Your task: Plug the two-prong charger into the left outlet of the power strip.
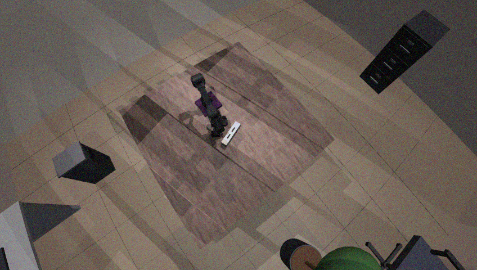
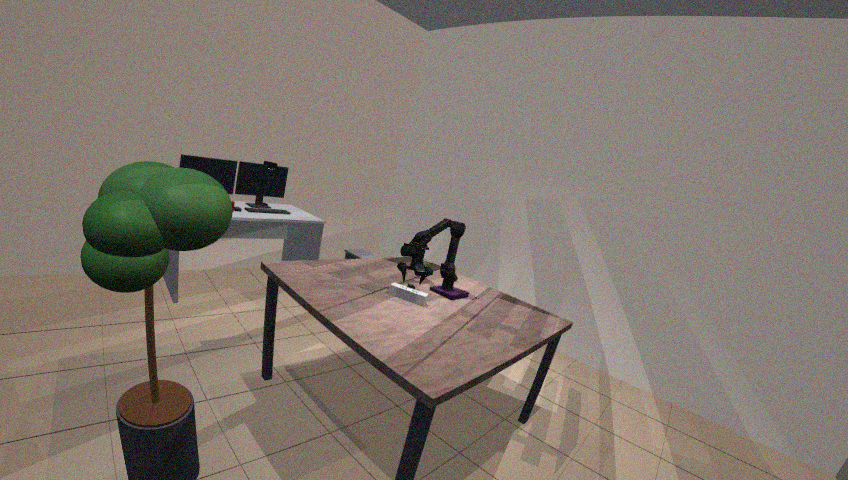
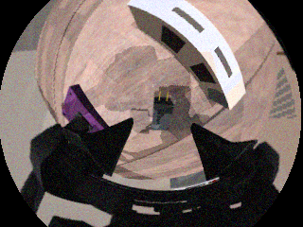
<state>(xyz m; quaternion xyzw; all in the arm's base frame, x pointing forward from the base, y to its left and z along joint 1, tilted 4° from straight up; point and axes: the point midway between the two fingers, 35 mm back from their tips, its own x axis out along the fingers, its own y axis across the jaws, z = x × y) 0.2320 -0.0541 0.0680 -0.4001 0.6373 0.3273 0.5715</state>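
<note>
The dark two-prong charger is 10 mm ahead of my gripper tip, 20 mm to the left of it and 30 mm below it.
</note>
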